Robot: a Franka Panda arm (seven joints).
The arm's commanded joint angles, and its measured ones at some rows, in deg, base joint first. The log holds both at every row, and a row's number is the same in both.
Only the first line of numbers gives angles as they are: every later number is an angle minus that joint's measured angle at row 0.
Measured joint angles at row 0:
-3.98, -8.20, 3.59, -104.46, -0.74, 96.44, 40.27
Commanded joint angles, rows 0 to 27:
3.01, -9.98, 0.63, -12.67, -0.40, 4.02, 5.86
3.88, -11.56, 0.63, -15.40, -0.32, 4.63, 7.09
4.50, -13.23, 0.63, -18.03, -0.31, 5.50, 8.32
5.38, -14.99, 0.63, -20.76, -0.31, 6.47, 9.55
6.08, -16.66, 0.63, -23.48, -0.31, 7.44, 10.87
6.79, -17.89, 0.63, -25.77, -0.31, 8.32, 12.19
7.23, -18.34, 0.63, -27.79, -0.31, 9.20, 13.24
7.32, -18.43, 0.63, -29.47, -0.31, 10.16, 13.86
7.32, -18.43, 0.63, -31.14, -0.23, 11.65, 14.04
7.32, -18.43, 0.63, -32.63, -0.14, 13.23, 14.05
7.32, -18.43, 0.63, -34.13, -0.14, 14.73, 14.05
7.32, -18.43, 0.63, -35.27, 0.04, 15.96, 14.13
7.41, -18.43, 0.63, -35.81, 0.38, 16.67, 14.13
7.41, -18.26, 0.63, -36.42, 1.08, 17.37, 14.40
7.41, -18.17, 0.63, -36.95, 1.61, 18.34, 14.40
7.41, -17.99, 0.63, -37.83, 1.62, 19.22, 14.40
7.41, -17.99, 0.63, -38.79, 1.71, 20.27, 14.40
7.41, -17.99, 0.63, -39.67, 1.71, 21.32, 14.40
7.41, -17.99, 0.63, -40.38, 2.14, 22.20, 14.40
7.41, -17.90, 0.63, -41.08, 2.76, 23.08, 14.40
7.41, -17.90, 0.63, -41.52, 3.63, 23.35, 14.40
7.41, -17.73, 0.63, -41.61, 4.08, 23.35, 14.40
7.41, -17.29, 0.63, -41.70, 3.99, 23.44, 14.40
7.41, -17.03, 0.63, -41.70, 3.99, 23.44, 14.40
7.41, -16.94, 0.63, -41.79, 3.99, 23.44, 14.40
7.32, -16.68, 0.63, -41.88, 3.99, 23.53, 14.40
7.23, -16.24, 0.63, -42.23, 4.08, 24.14, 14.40
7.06, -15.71, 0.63, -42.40, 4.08, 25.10, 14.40
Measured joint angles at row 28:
7.22, -16.76, 0.50, -41.37, 3.14, 22.31, 13.42
